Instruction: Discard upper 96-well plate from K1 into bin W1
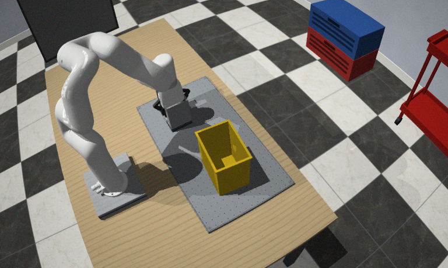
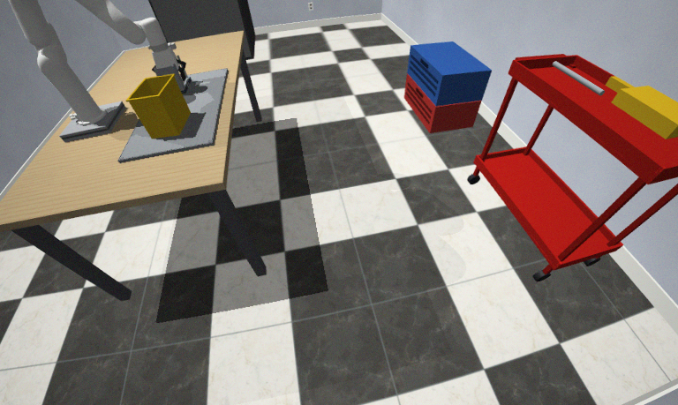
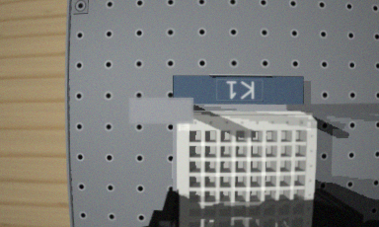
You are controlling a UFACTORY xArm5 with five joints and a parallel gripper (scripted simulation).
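Right now the white 96-well plate is 10 mm below my hand. Round my hand: yellow plastics bin 350 mm to the right, 40 mm above.
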